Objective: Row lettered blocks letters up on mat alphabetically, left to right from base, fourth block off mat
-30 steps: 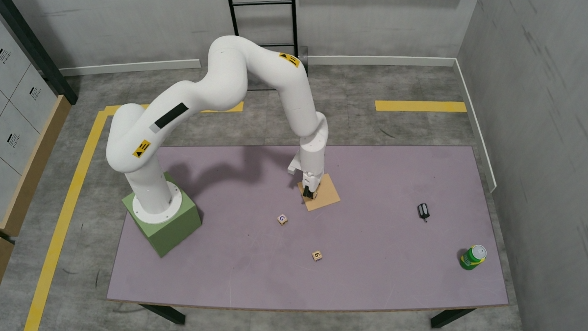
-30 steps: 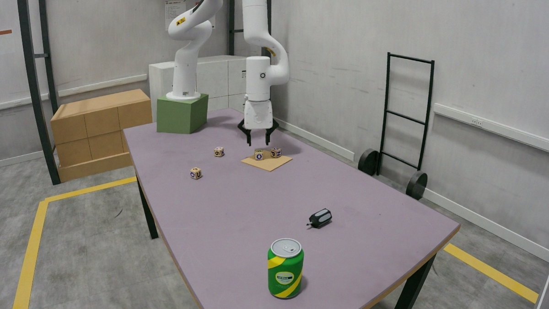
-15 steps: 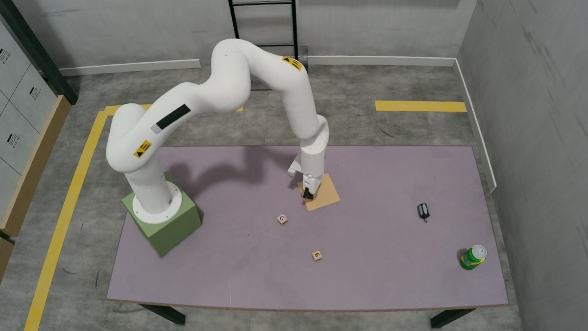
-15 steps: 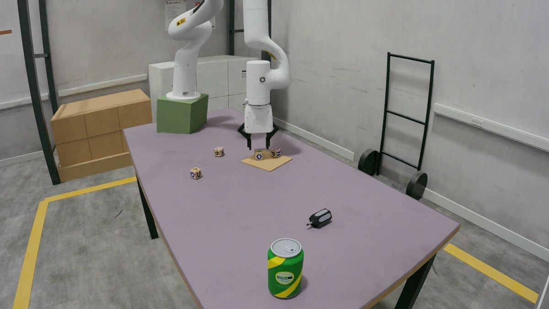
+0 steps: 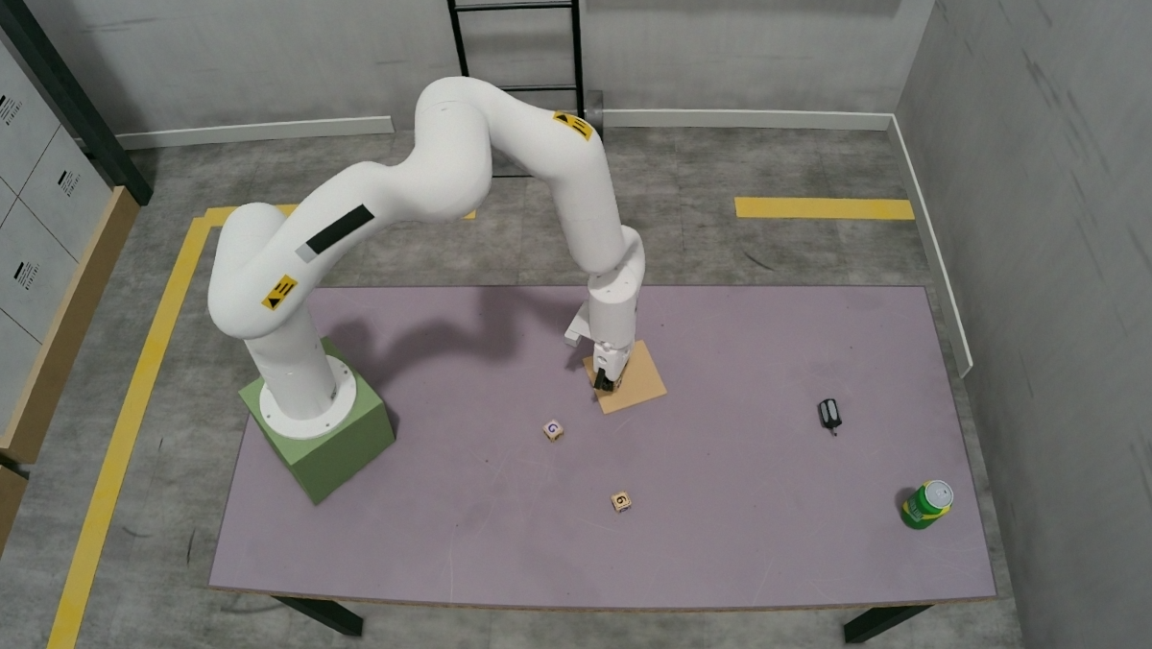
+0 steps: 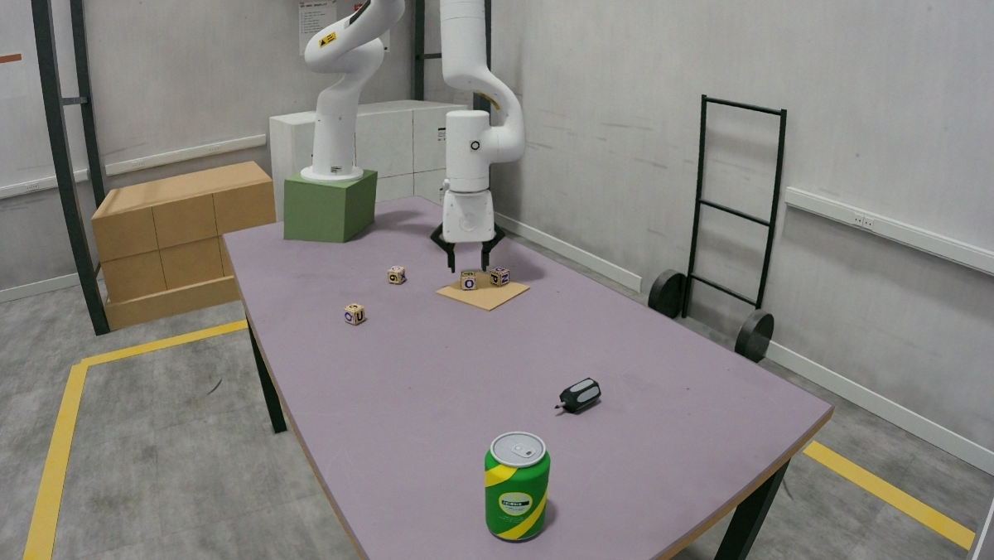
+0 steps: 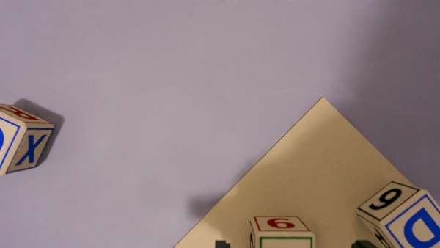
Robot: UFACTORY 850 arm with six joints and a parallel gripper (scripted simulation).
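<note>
My hand is 60 mm above the tan mat, 20 mm to the right of it and 20 mm short of it. From my hand the other things lie so: small black tool 460 mm ahead, 50 mm to the right, 40 mm below; then green can 620 mm ahead, 240 mm to the right.
</note>
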